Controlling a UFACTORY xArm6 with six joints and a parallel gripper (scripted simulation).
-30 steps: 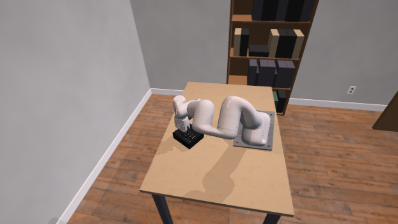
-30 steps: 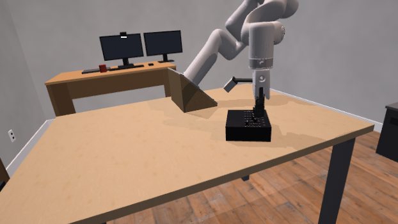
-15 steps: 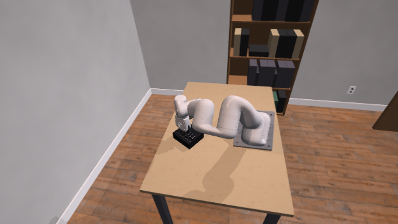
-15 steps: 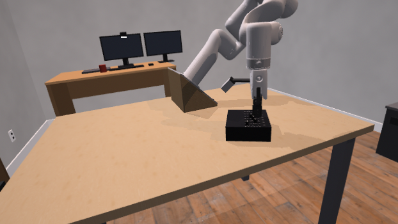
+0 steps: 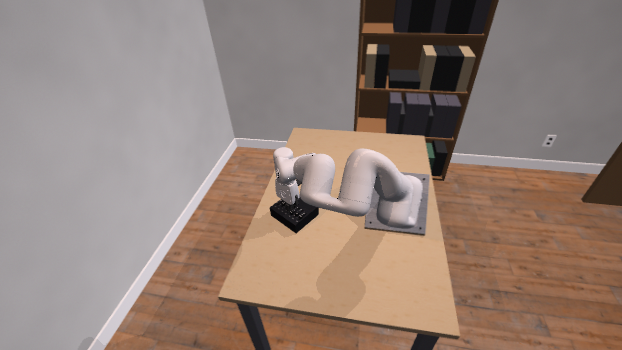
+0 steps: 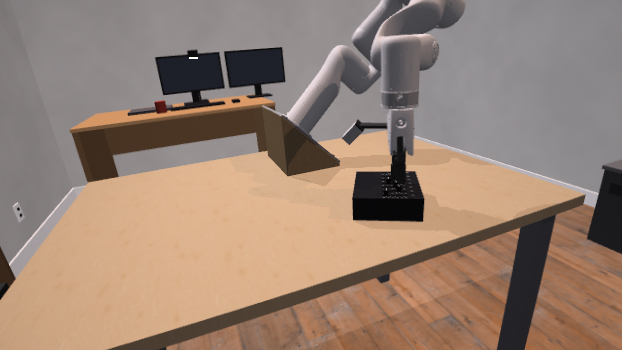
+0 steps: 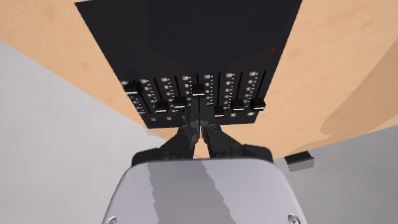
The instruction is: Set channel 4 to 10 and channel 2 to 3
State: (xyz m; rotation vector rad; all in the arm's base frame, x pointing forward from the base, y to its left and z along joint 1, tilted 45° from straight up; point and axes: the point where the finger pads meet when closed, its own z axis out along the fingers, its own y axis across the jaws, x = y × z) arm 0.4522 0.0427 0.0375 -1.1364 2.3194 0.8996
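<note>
The channel 3 cap lies 10 mm ahead of my hand, 20 mm to the right of it and 10 mm below it. From my hand the other things lie so: channel 2 cap 30 mm ahead, 30 mm to the right, 10 mm below; channel 4 cap 10 mm behind, 20 mm to the right, 10 mm below; channel 1 cap 40 mm ahead, 60 mm to the right, 10 mm below.
</note>
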